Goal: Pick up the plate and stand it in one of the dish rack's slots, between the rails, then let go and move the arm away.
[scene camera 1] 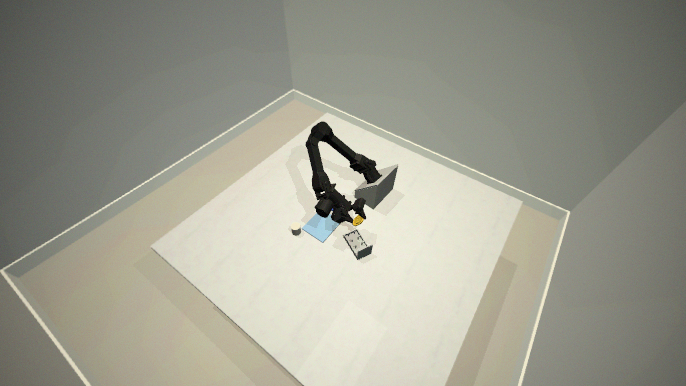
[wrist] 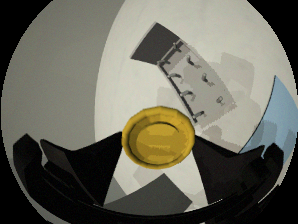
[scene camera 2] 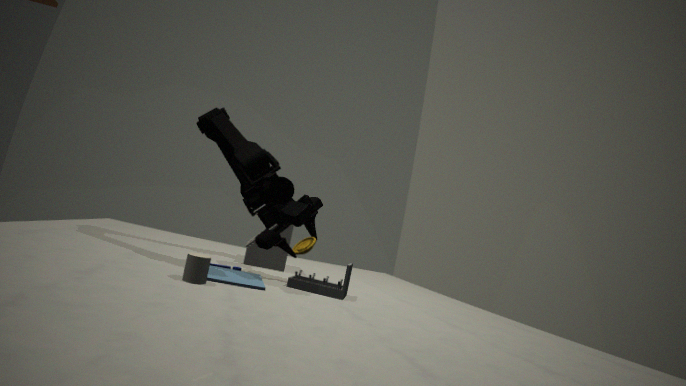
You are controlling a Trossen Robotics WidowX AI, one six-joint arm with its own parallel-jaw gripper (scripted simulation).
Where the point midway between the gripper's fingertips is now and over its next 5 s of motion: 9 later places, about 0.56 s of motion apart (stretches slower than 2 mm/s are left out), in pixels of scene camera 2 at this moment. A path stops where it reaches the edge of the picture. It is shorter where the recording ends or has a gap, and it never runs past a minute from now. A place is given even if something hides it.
The gripper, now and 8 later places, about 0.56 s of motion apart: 305,248; 308,253; 307,256; 301,257; 298,257; 306,259; 312,265; 312,267; 321,223
